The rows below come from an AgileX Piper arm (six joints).
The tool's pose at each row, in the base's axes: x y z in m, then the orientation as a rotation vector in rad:
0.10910 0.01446 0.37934 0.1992 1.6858 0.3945
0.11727 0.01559 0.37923 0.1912 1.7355 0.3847
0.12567 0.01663 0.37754 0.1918 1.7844 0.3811
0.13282 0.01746 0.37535 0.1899 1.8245 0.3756
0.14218 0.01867 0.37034 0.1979 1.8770 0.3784
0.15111 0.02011 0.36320 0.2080 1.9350 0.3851
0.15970 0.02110 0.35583 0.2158 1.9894 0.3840
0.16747 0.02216 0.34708 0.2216 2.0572 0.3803
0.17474 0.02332 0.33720 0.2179 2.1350 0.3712
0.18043 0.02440 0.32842 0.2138 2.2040 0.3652
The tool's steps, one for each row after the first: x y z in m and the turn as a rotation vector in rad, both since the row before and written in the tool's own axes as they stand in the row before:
-0.00077 0.00024 0.00821 0.0116 0.0475 -0.0100
0.00021 -0.00034 0.00862 0.0121 0.0470 -0.0005
0.00050 -0.00052 0.00749 0.0102 0.0383 -0.0033
0.00226 -0.00122 0.01037 0.0120 0.0510 0.0083
0.00383 -0.00163 0.01075 0.0114 0.0568 0.0119
0.00338 -0.00204 0.01066 0.0148 0.0522 0.0065
0.00434 -0.00232 0.01067 0.0180 0.0649 0.0044
0.00483 -0.00245 0.01107 0.0194 0.0745 -0.0040
0.00399 -0.00193 0.00954 0.0152 0.0666 -0.0029

